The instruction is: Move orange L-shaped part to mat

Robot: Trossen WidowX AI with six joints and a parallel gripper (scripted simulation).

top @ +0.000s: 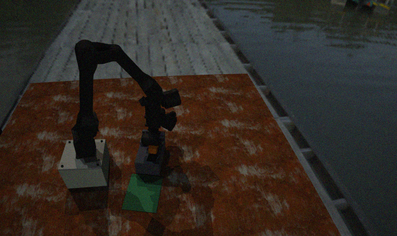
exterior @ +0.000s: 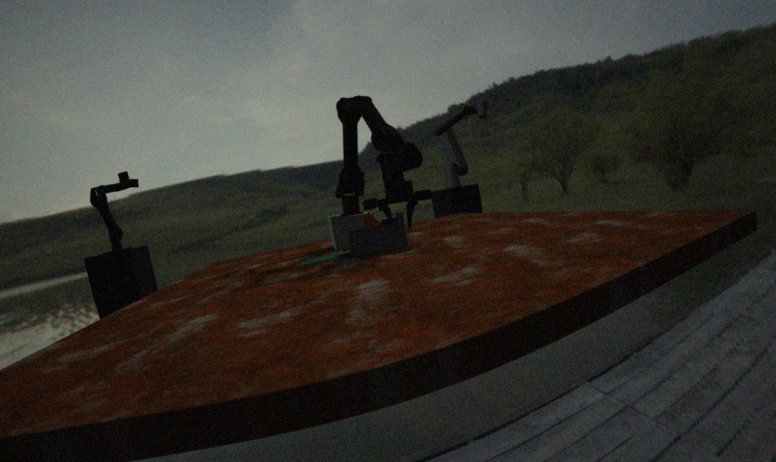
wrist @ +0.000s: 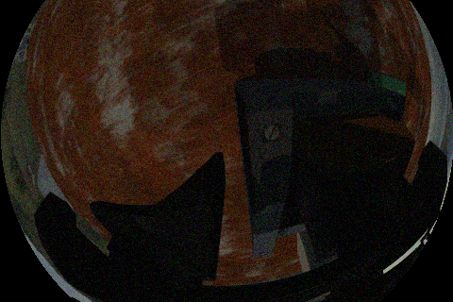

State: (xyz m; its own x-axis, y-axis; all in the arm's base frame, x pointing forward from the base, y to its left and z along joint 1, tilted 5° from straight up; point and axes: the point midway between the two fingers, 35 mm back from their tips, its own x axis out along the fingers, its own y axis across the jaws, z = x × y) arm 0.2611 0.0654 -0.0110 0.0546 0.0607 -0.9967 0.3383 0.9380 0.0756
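Now: gripper tip 40 mm to the left of the orange L-shaped part and 20 mm past it. From my gripper tip the other things lie so: green mat (210 mm to the right, 80 mm behind, 50 mm below).
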